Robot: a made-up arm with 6 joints. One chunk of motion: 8 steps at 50 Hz.
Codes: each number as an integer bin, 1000 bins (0 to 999) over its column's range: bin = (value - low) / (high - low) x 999, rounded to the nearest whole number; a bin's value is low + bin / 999 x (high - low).
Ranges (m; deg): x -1.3..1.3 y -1.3..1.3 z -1.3..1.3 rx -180..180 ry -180..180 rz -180..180
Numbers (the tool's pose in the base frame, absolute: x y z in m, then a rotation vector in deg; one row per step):
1: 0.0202 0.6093 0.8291 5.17 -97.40 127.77
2: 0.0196 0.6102 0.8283 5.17 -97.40 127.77
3: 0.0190 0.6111 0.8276 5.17 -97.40 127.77
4: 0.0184 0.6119 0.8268 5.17 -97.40 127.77
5: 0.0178 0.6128 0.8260 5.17 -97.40 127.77
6: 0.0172 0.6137 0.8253 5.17 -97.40 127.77
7: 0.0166 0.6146 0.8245 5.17 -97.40 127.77
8: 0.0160 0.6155 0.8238 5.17 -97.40 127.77
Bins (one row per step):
1: 507 734 818 514 229 854
2: 507 734 818 514 229 854
3: 507 734 817 514 229 854
4: 507 735 817 514 229 854
5: 506 735 817 514 229 854
6: 506 735 817 514 229 854
7: 506 736 816 514 229 854
8: 506 736 816 514 229 854

